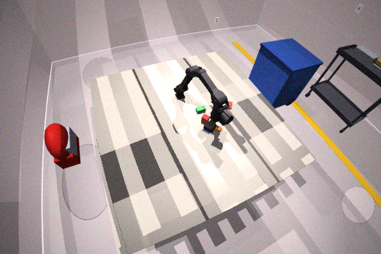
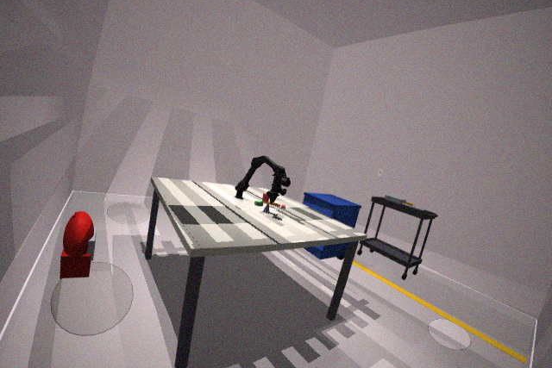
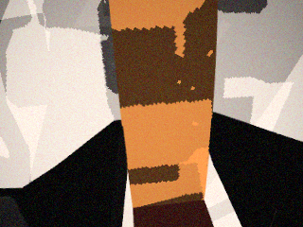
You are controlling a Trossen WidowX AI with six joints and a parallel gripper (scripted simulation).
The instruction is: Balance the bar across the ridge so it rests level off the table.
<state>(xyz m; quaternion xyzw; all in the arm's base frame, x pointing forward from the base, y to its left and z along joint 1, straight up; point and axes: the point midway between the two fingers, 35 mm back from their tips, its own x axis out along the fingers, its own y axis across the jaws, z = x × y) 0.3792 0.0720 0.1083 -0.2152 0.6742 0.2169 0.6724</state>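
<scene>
The orange bar is 30 mm behind my gripper tip, 20 mm to the right of it and 20 mm above it. From my gripper tip the other things lie so: red block (150 mm behind, 240 mm to the left, 70 mm below); green block (190 mm behind, 10 mm to the left, 60 mm below).
</scene>
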